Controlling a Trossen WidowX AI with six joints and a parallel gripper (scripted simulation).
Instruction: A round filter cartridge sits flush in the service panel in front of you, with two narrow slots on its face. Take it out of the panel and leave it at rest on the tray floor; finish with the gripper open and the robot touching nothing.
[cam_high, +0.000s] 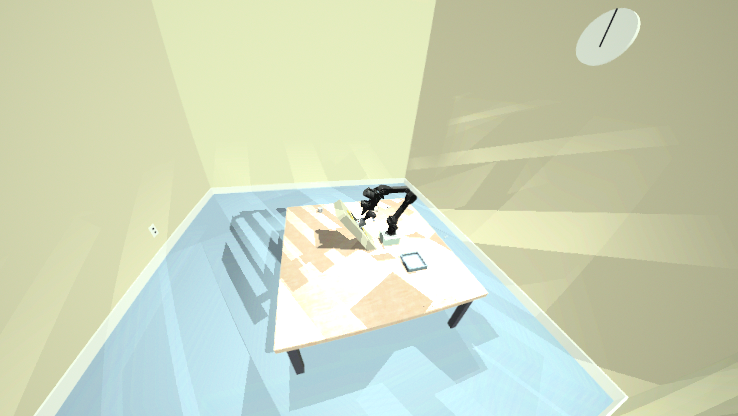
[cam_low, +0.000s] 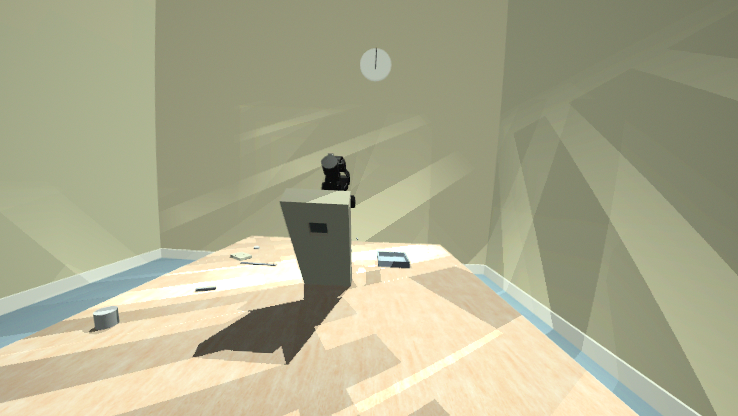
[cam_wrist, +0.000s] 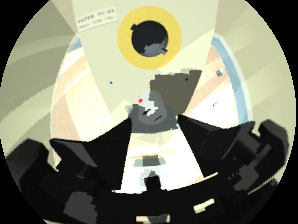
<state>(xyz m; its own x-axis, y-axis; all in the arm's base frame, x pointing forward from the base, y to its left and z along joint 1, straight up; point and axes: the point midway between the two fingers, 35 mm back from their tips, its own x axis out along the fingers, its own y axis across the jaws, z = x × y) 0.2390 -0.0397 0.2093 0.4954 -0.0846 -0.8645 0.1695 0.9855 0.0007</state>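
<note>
Right now the round filter cartridge is 2 cm ahead of my gripper tip and 3 cm below it. Also, from my gripper tip: flat block 35 cm behind, 42 cm to the right, 24 cm below; then tray 28 cm behind, 33 cm to the left, 24 cm below; then dark bar 1 cm behind, 41 cm to the right, 25 cm below.
</note>
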